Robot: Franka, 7 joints.
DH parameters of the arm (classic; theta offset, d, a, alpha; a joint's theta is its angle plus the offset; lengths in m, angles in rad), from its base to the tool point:
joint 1: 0 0.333 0 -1.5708
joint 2: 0 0 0 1.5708
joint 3: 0 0.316 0.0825 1.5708
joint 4: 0 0 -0.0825 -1.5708
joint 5: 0 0.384 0 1.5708
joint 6: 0 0 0.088 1.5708
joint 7: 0 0.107 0 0
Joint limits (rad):
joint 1: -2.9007..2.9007
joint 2: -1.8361..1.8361
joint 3: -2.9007..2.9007
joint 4: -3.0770..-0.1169
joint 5: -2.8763..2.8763
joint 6: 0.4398..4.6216
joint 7: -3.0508..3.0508
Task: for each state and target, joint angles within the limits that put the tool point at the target. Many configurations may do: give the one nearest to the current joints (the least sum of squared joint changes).
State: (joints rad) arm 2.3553 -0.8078 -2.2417 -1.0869 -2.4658 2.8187 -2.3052
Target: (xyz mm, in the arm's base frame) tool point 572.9 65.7 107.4
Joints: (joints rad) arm 2.4317 -1.0479 -2.3902 -1.7892 -2.5511 3.0337 -2.3052
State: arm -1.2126 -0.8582 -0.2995 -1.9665 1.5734 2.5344 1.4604
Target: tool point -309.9 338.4 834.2
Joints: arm -1.5483 -1.6595 -0.4829 -1.7591 1.5718 2.6100 1.4604
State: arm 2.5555 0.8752 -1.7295 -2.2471 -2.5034 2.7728 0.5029
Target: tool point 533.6 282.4 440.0
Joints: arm 1.8290 0.9132 -1.5946 -1.9708 -2.4849 2.6069 0.5029
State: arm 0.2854 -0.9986 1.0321 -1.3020 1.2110 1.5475 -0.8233
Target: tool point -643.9 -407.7 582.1
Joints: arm 1.0662 -1.3099 1.1173 -0.7356 1.3378 1.6264 -0.8233
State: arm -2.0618 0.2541 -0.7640 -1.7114 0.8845 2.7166 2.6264
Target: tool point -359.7 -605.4 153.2
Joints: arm -1.7754 0.8869 -0.3543 -1.5972 0.8601 2.6509 2.6264
